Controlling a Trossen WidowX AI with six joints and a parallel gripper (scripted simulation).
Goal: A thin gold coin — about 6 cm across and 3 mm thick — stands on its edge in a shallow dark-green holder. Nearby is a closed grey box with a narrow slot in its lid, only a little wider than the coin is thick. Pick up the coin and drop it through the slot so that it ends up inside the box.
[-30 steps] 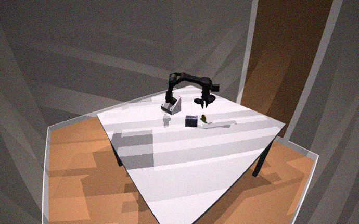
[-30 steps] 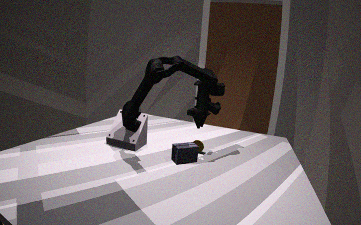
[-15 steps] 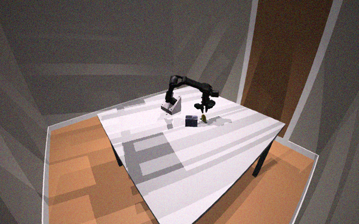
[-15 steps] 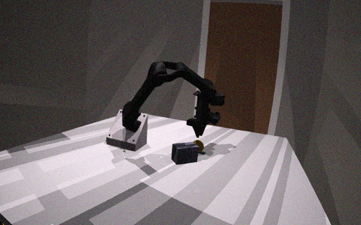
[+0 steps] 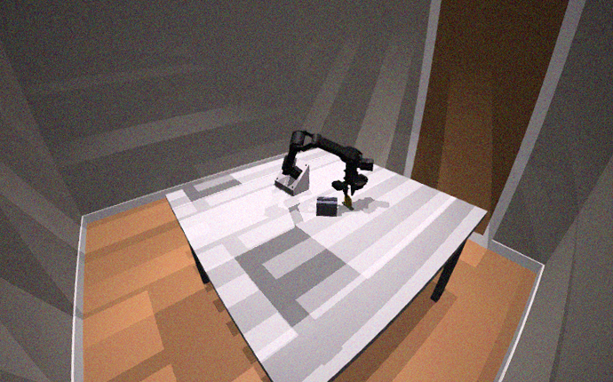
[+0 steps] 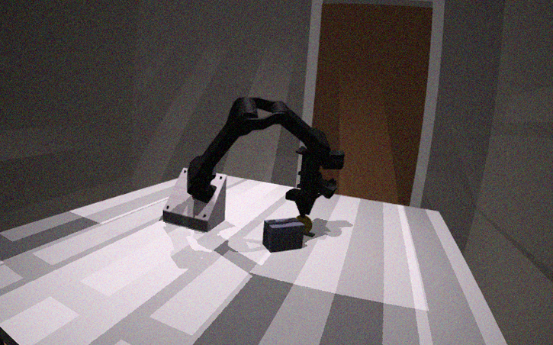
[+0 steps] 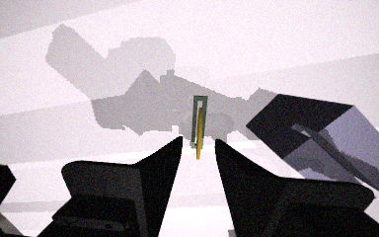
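Right now the coin is 3 cm below my gripper tip.
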